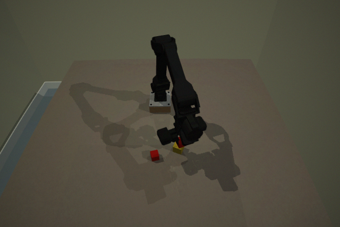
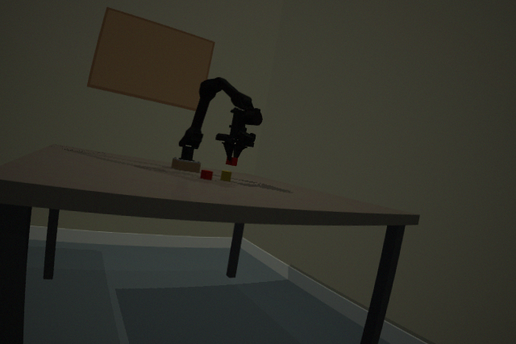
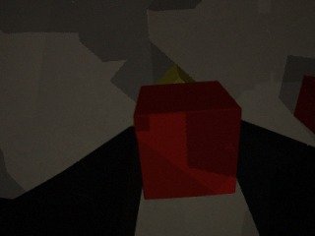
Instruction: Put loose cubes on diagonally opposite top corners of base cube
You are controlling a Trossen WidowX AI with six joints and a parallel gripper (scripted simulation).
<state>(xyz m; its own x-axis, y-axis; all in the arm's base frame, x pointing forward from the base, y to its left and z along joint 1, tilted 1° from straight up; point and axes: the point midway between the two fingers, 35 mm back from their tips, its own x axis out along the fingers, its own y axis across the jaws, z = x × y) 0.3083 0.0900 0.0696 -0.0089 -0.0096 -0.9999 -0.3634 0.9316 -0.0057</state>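
Right now the yellow base cube is 7 cm below my gripper tip, 2 cm behind it and 1 cm to the right of it.
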